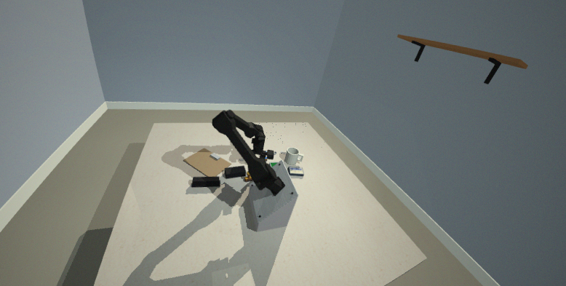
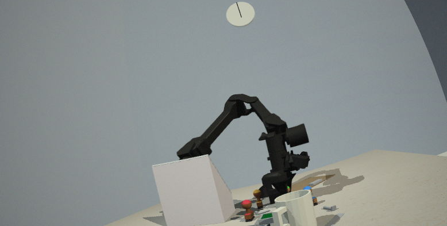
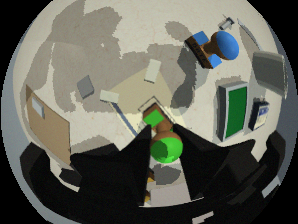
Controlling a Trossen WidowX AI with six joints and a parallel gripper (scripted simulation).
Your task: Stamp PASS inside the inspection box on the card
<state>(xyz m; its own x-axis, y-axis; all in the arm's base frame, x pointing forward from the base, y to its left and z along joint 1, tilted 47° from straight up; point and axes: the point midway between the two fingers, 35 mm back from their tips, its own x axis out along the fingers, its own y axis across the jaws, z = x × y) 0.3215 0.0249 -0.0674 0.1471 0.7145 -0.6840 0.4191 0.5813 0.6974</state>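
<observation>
Now: gripper tip 10 mm short of the cream card, 10 mm to the right of it and 30 mm above it. Also, from my gripper tip: ink pad (50 mm behind, 110 mm to the right, 20 mm below); orange-knobbed stamp (90 mm behind, 80 mm to the left, 10 mm below); blue-knobbed stamp (60 mm ahead, 80 mm to the right, 10 mm below).
</observation>
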